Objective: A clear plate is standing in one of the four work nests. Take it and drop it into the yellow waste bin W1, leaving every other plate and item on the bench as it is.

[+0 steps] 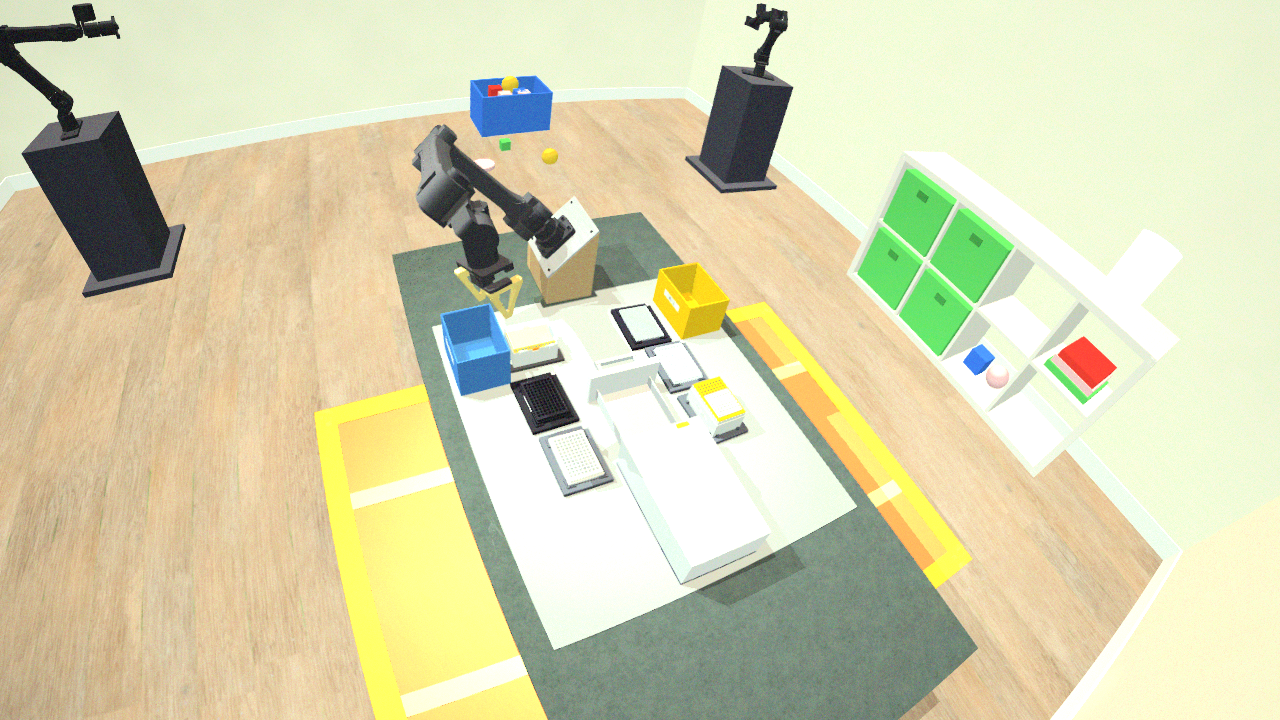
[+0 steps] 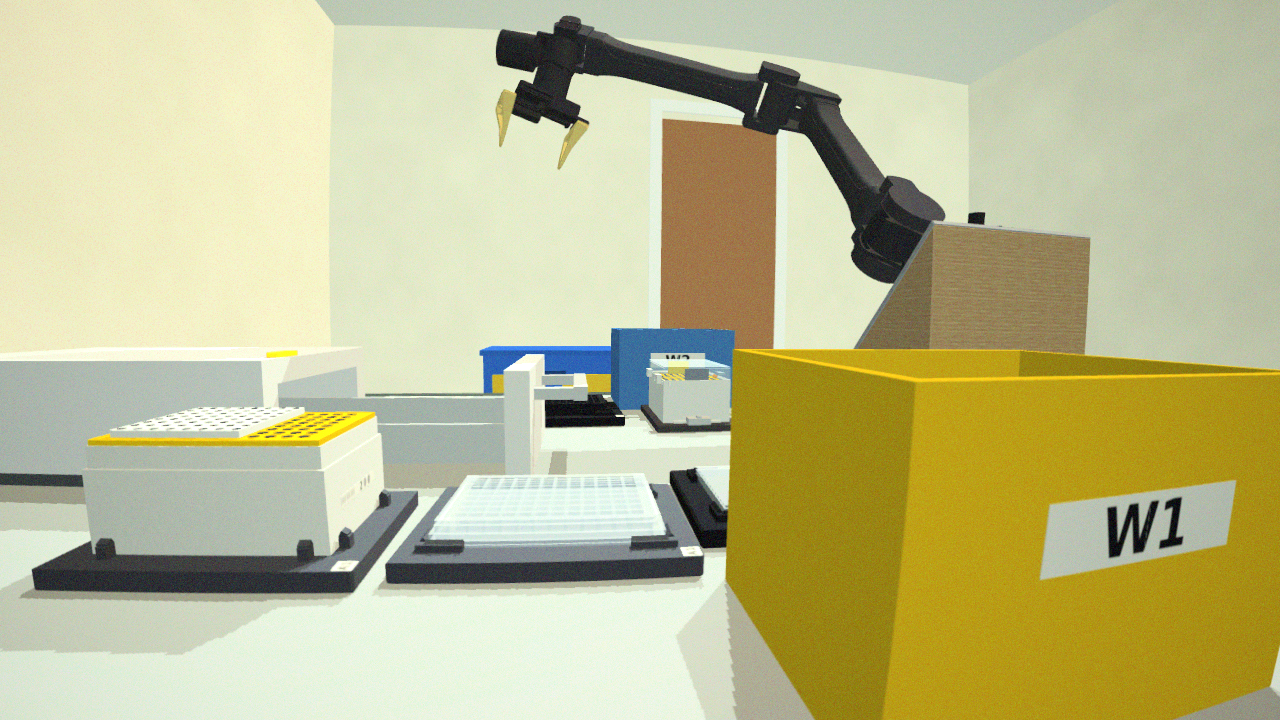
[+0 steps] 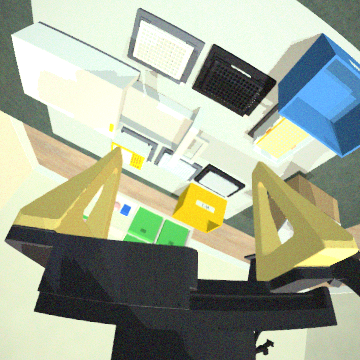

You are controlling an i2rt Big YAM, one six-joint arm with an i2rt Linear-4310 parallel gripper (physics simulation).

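Pixels of known places: gripper, fingertip midpoint: [image 1: 495,308] [image 2: 530,157] [image 3: 189,159]; arm's base, link origin: [image 1: 556,238] [image 2: 956,308].
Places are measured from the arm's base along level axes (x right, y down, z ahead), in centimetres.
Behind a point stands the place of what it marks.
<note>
A clear plate [image 1: 678,364] @[x -18.7, y 13.0, z 45.7 cm] [image 2: 546,508] @[x -21.0, y 12.9, z 45.0 cm] [image 3: 176,164] @[x -17.1, y 13.2, z 45.1 cm] lies flat in a dark grey nest between the yellow-topped tip box and the bin. A pale plate [image 1: 640,323] @[x -16.0, y 13.3, z 28.0 cm] [image 3: 218,181] @[x -14.6, y 13.4, z 28.4 cm] sits in a black nest beside the bin; I cannot tell how clear it is. A white plate [image 1: 575,456] @[x 18.0, y 13.1, z 63.3 cm] [image 3: 162,49] @[x 18.7, y 12.8, z 62.7 cm] and a black plate [image 1: 544,400] @[x 19.1, y 13.0, z 45.9 cm] [image 3: 233,81] @[x 20.6, y 12.7, z 45.2 cm] sit in nests across the bench. The yellow waste bin W1 [image 1: 678,308] @[x -25.8, y 7.8, z 30.6 cm] [image 2: 823,501] @[x -35.1, y 7.7, z 35.6 cm] [image 3: 192,206] @[x -25.8, y 5.2, z 31.7 cm] stands upright. My gripper [image 1: 488,300] @[x 31.6, y -23.6, z 49.9 cm] [image 2: 530,156] @[x 31.6, y -23.6, z 49.9 cm] [image 3: 189,159] @[x 31.6, y -23.6, z 49.9 cm] is open and empty, high above the bench.
A white machine [image 1: 684,492] @[x 2.8, y 5.2, z 84.0 cm] [image 3: 75,82] @[x 4.3, y 5.2, z 79.9 cm] with a low extended tray part stands mid-bench. The yellow-topped tip box [image 1: 716,404] @[x -17.8, y 7.6, z 64.3 cm] [image 2: 223,483] @[x -24.2, y 10.3, z 61.3 cm] is beside the clear plate's nest. A blue bin [image 1: 478,358] @[x 32.6, y 3.5, z 36.2 cm] [image 2: 631,367] @[x 24.7, y 9.0, z 34.4 cm] [image 3: 305,105] @[x 25.1, y 13.1, z 28.5 cm] and another tip box [image 1: 534,347] @[x 17.0, y 8.8, z 32.1 cm] [image 2: 689,401] @[x 10.5, y 11.9, z 28.9 cm] [image 3: 281,139] @[x 17.6, y 7.6, z 28.8 cm] stand opposite.
</note>
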